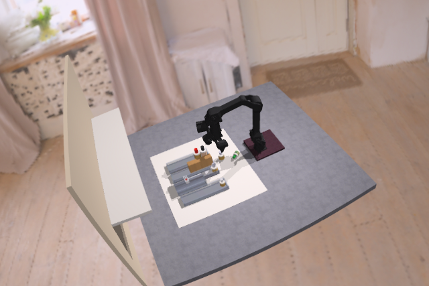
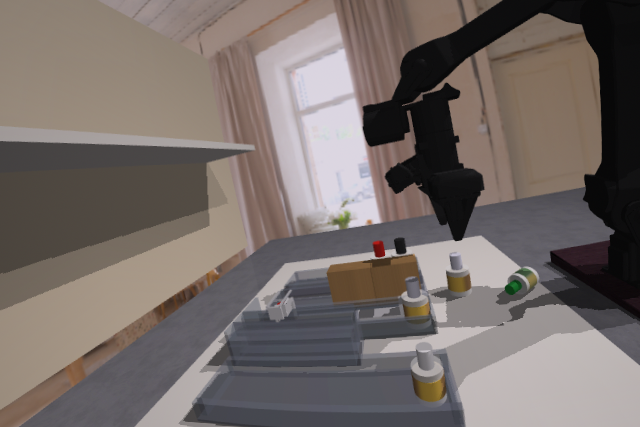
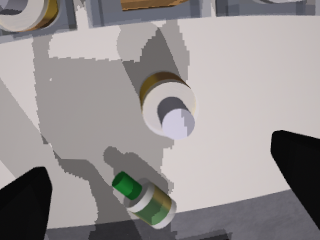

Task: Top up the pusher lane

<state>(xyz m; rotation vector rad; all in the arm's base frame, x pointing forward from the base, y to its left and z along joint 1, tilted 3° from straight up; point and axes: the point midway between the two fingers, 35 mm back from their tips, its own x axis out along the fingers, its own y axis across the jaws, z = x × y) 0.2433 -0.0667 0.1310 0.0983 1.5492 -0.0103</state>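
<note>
My gripper tip is now 90 mm past the green-capped jar, 90 mm above it and 20 mm to the right of it. Round my gripper tip: pale pusher plate: 190 mm ahead, 80 mm to the left, 60 mm below; then red mark: 270 mm ahead, 80 mm to the left, 40 mm below; then grey lane: 230 mm ahead, 90 mm below, 70 mm to the left.
</note>
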